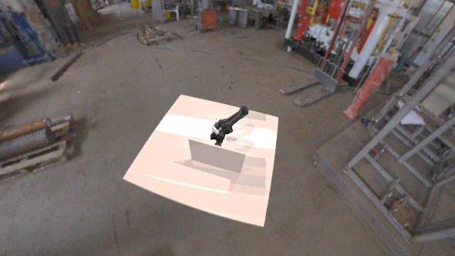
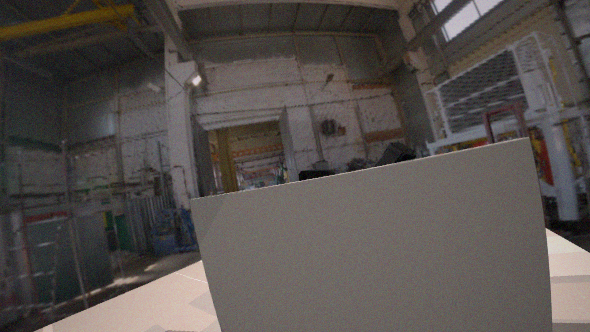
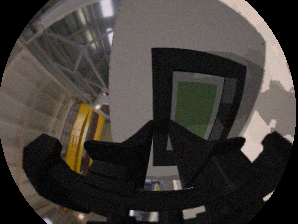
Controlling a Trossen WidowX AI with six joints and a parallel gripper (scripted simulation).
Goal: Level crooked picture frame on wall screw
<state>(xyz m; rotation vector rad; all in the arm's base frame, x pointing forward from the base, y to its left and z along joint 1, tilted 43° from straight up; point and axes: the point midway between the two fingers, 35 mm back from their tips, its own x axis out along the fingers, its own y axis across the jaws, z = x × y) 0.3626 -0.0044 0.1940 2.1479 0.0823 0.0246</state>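
My gripper tip is now 1 cm short of the picture frame, 1 cm to the left of it and 5 cm above it. Round my gripper tip: wall panel 2 cm ahead, 1 cm to the left, 8 cm below.
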